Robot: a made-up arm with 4 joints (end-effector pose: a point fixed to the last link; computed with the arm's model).
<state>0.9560 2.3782 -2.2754 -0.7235</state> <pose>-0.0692 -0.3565 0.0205 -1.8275 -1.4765 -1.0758</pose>
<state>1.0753 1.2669 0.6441 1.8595</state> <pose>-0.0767 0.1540 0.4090 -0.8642 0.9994 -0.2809</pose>
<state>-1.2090 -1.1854 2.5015 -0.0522</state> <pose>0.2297 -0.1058 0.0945 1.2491 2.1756 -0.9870</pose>
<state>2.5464 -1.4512 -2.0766 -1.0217</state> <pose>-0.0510 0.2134 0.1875 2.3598 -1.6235 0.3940</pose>
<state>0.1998 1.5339 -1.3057 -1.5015</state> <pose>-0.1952 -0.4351 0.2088 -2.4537 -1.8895 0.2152</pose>
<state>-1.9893 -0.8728 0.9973 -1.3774</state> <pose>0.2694 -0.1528 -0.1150 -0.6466 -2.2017 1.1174</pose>
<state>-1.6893 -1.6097 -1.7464 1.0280</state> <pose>0.2675 0.2635 -0.0433 -0.5639 0.8337 -1.3854</pose>
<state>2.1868 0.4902 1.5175 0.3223</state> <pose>0.0162 0.1833 0.3090 -0.4429 0.7299 -0.3712</pose>
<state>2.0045 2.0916 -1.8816 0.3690</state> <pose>0.0336 -0.4931 0.2245 -2.7363 -1.4533 -0.1036</pose>
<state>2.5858 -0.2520 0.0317 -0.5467</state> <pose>0.3947 0.0756 0.3117 0.1235 2.5325 -0.3730</pose>
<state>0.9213 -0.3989 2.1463 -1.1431</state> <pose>-0.1939 -0.0825 0.0432 0.9607 -0.8241 1.0588</pose>
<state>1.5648 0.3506 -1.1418 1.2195</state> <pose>0.3099 0.0049 0.5051 0.0488 2.1786 1.4016</pose>
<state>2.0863 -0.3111 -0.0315 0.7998</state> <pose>0.1546 0.1217 0.5390 -0.6588 1.8637 1.1495</pose>
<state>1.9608 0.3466 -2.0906 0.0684</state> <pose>0.3226 -0.0130 0.0213 -0.4667 -2.2089 -0.1035</pose>
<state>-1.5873 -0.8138 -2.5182 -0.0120</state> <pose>-0.0007 0.2062 0.1956 0.4012 0.8733 -0.7521</pose>
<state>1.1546 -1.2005 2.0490 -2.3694</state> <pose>-0.0611 -0.2142 0.0893 1.8811 1.0506 1.4683</pose>
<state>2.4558 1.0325 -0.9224 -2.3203</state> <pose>0.3562 -0.3158 0.2667 -0.1228 -0.0790 2.3857</pose>
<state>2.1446 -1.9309 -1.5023 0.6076</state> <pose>-0.1657 0.1579 0.5069 1.8018 -1.1501 -1.0588</pose>
